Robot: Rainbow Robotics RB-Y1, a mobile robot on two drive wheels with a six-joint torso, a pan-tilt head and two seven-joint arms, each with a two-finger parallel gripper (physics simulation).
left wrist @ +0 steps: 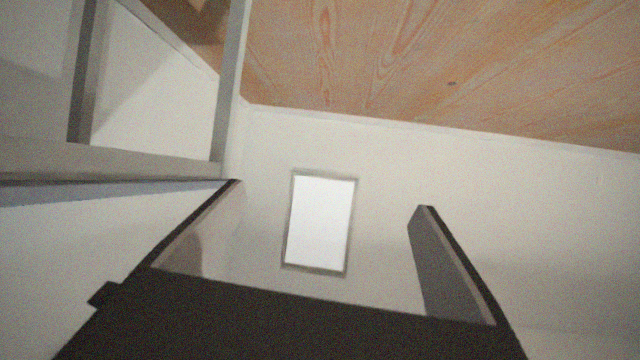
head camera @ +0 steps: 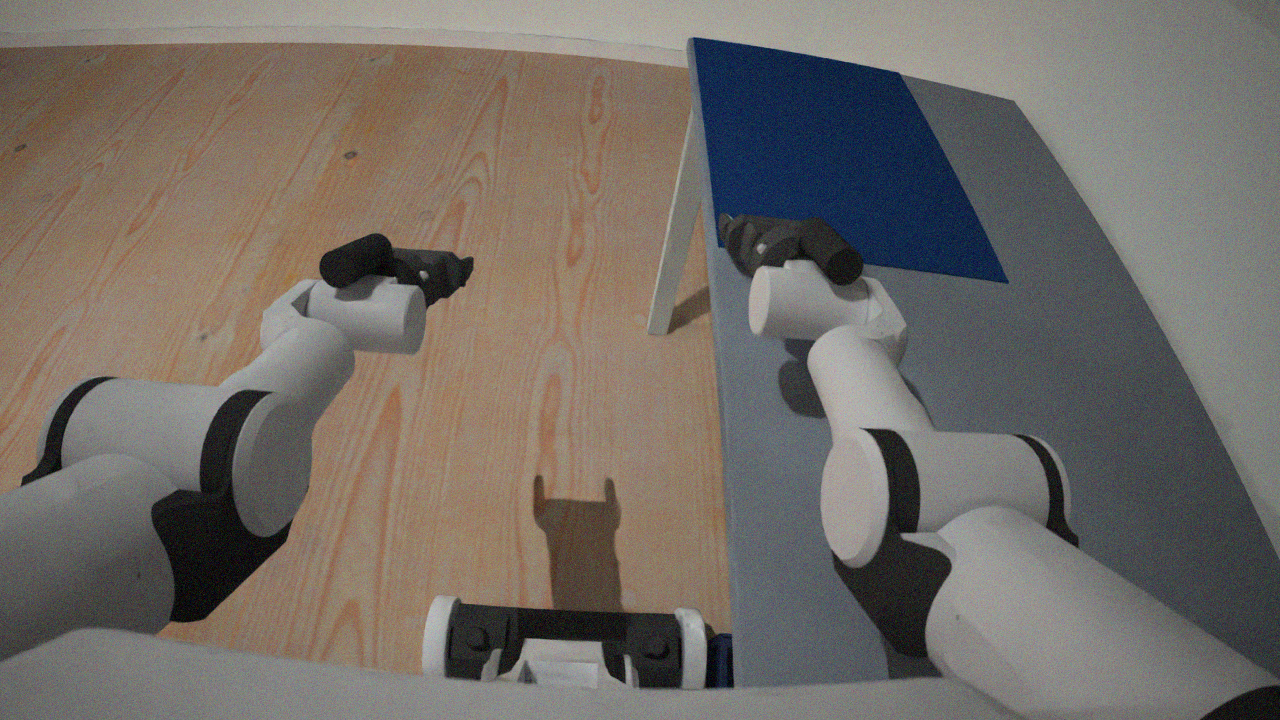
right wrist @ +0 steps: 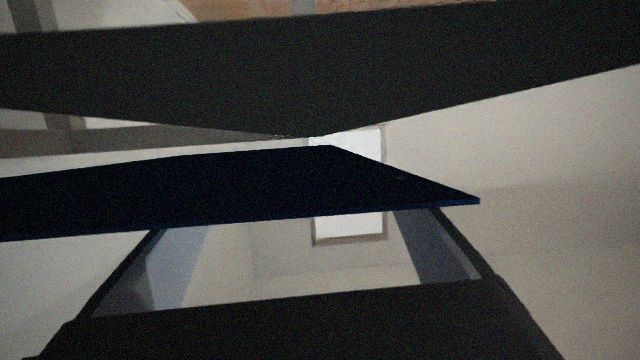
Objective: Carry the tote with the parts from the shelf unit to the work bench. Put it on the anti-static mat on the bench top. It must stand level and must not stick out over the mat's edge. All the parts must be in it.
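Places are measured from the robot's base along level axes (x ahead, y left, z up), in centimetres.
Pixels of known places: left gripper, fingertip midpoint: [left wrist: 327, 203]; right gripper, fingertip midpoint: [head camera: 760, 224].
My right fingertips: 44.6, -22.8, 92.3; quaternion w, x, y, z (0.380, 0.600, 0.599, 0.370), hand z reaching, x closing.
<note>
Behind a point stands the place of what it marks, as x, y, z.
The grey work bench [head camera: 1056, 358] {26.9, -64.6, 91.5} fills the right side of the head view. The blue anti-static mat [head camera: 823, 143] {67.4, -37.0, 91.7} [right wrist: 200, 192] {44.3, -27.6, 91.5} lies at its far end. A small dark blue piece [head camera: 721, 660] {-2.1, -33.1, 14.8}, which looks like the tote's edge, shows low at the bench's near side, beside my base. The rest of it and the parts are hidden. My left gripper [head camera: 468, 268] [left wrist: 327, 203] {40.4, 21.2, 84.7} is open and empty, above the floor left of the bench. My right gripper [head camera: 724, 223] [right wrist: 299, 200] {44.6, -22.8, 92.3} is open and empty at the mat's near left corner; in the right wrist view the mat hides its fingertips.
A pale bench leg [head camera: 675, 241] {93.2, -21.1, 40.5} stands under the bench's left edge. Bench frame bars [left wrist: 228, 90] {93.2, -20.7, 56.3} show in the left wrist view. The wooden floor [head camera: 537, 223] {138.5, 20.1, 0.0} lies left of the bench. A wall runs behind and right of the bench. My front base [head camera: 563, 624] {4.3, 0.7, 19.1} is close to the bench side.
</note>
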